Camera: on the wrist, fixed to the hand. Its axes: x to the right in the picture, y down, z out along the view.
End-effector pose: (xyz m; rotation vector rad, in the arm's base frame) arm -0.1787 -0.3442 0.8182 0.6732 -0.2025 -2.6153
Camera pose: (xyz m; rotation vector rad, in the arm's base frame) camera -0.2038 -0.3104 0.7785 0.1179 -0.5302 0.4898
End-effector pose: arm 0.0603 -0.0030 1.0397 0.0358 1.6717 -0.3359
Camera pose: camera 0.0261 -0.0487 1.0301 2.3668 0.1978 1.8704
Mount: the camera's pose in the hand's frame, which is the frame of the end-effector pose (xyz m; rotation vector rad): 0.0218 -0.0492 -0.0212 0.1490 0.3906 3.0977
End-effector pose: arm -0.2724 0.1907 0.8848 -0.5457 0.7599 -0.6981
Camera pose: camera -0.2952 0.1386 0.8953 1.1528 0.9200 2.0567
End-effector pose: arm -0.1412 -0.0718 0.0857 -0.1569 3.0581 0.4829
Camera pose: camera -0.1582 -0.1270 0.0896 -2.5765 -0.1827 0.0846
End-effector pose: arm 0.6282 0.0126 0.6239 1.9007 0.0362 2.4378
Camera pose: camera 0.6036 0.0632 0.6374 0.1727 1.2137 -0.2292
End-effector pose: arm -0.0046 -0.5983 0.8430 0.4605 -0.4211 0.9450
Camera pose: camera 0.0512 -0.5969 0.8278 0.5300 0.2277 -2.1948
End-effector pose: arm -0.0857 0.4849 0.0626 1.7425 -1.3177 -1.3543
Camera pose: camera -0.0483 0.4795 0.0188 -0.9670 -1.5192 0.9056
